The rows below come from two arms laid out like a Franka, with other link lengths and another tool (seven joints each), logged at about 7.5 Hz.
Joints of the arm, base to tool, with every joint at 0 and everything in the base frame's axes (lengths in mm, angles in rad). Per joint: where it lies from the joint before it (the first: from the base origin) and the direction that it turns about. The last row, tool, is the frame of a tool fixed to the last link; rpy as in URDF.
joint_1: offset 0 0 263.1 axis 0 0 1
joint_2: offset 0 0 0 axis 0 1 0
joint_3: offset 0 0 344.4 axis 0 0 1
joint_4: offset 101.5 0 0 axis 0 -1 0
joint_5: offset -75.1 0 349.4 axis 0 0 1
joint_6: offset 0 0 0 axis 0 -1 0
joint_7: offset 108.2 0 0 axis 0 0 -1
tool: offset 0 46 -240 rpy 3.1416 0.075 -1.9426
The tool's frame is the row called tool.
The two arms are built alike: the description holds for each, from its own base.
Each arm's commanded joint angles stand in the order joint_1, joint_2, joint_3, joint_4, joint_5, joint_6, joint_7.
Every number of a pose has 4 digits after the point.
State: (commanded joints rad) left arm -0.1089 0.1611 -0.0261 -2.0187 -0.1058 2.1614 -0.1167; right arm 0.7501 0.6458 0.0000 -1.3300 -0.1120 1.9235 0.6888
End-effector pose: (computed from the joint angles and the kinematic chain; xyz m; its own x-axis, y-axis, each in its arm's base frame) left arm 0.5799 -0.0481 0.2032 -0.3240 -0.9459 0.0183 -0.9461 0.3240 -0.0025; right arm 0.5474 0.5312 0.1589 -0.2641 -0.9642 0.0228 -0.9629 0.2623 -0.0631
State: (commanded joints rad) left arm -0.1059 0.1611 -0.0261 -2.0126 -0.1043 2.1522 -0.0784; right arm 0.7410 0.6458 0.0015 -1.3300 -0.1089 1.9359 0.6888
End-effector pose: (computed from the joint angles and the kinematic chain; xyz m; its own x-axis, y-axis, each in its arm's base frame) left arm 0.5819 -0.0463 0.2049 -0.3585 -0.9333 0.0182 -0.9335 0.3586 -0.0029; right arm 0.5532 0.5296 0.1605 -0.2718 -0.9623 0.0101 -0.9604 0.2706 -0.0660
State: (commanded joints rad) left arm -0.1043 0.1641 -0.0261 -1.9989 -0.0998 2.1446 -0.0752; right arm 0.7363 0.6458 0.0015 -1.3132 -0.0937 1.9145 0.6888
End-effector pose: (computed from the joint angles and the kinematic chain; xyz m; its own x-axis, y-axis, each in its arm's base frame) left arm 0.5855 -0.0453 0.2084 -0.3630 -0.9317 0.0143 -0.9318 0.3630 -0.0055; right arm 0.5543 0.5288 0.1661 -0.2838 -0.9589 0.0070 -0.9577 0.2830 -0.0524
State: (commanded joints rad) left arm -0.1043 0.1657 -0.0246 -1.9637 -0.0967 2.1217 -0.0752; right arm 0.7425 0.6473 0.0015 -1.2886 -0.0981 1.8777 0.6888
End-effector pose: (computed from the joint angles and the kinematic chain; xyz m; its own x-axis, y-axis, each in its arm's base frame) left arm 0.5930 -0.0454 0.2205 -0.3651 -0.9309 0.0102 -0.9309 0.3649 -0.0156; right arm 0.5508 0.5299 0.1720 -0.2793 -0.9600 0.0214 -0.9593 0.2780 -0.0500
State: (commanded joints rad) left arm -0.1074 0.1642 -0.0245 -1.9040 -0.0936 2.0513 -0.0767; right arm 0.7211 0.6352 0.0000 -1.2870 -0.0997 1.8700 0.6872
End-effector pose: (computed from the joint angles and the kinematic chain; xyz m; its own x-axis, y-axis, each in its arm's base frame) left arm 0.5970 -0.0485 0.2406 -0.3732 -0.9277 0.0130 -0.9277 0.3731 -0.0071; right arm 0.5627 0.5167 0.1811 -0.2997 -0.9539 0.0177 -0.9529 0.2983 -0.0553
